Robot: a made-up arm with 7 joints.
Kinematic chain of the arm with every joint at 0, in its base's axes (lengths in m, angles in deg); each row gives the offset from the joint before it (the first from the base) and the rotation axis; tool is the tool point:
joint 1: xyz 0 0 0 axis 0 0.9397 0.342
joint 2: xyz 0 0 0 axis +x
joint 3: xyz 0 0 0 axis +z
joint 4: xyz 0.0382 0 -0.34 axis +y
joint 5: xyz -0.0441 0 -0.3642 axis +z
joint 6: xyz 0 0 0 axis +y
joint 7: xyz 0 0 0 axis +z
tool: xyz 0 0 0
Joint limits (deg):
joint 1: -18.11..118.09
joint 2: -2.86..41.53
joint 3: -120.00..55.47
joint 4: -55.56..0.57
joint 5: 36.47..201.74
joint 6: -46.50..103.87
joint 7: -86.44..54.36
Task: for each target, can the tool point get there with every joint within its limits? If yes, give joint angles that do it. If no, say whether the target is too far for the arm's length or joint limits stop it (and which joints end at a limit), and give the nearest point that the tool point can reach.
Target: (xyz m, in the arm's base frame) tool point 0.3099 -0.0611 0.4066
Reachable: no: joint limits stop it (at a limit: joint 1, joint 2, joint 3, joint 4) | nearest point -0.4920 -0.1872 0.4005 | short by 0.812 m
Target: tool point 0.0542 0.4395 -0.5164
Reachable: yes | joints 17.59 31.34 25.42 -46.07 49.54 -18.83 -29.04
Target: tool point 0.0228 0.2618 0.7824
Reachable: no: too far | nearest point -0.5721 0.1397 0.3854 | short by 0.726 m
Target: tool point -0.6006 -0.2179 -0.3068
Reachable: yes | joints 69.73 2.16 -94.34 -16.57 53.81 -32.49 22.43
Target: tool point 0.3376 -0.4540 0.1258
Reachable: no: joint limits stop it (at a limit: joint 1, joint 2, joint 4) | nearest point 0.3485 -0.2836 -0.4854 | short by 0.635 m
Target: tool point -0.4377 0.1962 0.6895
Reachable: no: too far | nearest point -0.5721 0.1386 0.3857 | short by 0.337 m
